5 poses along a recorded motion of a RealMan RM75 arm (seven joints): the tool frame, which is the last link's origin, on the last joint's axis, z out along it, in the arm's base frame.
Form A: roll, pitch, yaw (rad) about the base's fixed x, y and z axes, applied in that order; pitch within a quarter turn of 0, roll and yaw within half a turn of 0; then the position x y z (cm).
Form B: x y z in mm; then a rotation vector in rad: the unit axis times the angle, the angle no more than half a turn. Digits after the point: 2 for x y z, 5 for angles.
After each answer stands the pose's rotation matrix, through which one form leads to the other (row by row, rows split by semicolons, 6 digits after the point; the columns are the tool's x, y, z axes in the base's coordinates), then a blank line. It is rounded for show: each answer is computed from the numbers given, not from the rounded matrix.
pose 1, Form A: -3.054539 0.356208 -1.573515 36.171 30.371 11.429
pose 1, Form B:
361.71 303.71 114.29 -1.97293 2.00957 0.27112
-0.002548 -0.996127 0.087888; -0.937222 0.033028 0.347165; -0.348723 -0.081486 -0.933677

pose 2, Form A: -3.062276 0.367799 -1.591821 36.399 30.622 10.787
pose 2, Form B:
363.99 306.22 107.87 -1.95117 2.02227 0.28601
-0.019617 -0.996037 0.086751; -0.932915 0.049440 0.356687; -0.359563 -0.073934 -0.930187

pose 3, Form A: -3.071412 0.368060 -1.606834 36.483 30.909 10.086
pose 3, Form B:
364.83 309.09 100.86 -1.94036 2.03806 0.29254
-0.033617 -0.995982 0.083009; -0.932421 0.061155 0.356161; -0.359806 -0.065427 -0.930730

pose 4, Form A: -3.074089 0.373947 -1.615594 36.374 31.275 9.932
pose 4, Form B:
363.74 312.75 99.32 -1.92900 2.04338 0.29881
-0.041688 -0.995618 0.083706; -0.929959 0.069296 0.361074; -0.365293 -0.062791 -0.928773

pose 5, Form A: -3.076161 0.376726 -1.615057 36.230 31.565 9.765
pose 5, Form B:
362.30 315.65 97.65 -1.92914 2.04182 0.30372
-0.041143 -0.995819 0.081563; -0.928963 0.068182 0.363838; -0.367878 -0.060800 -0.927884

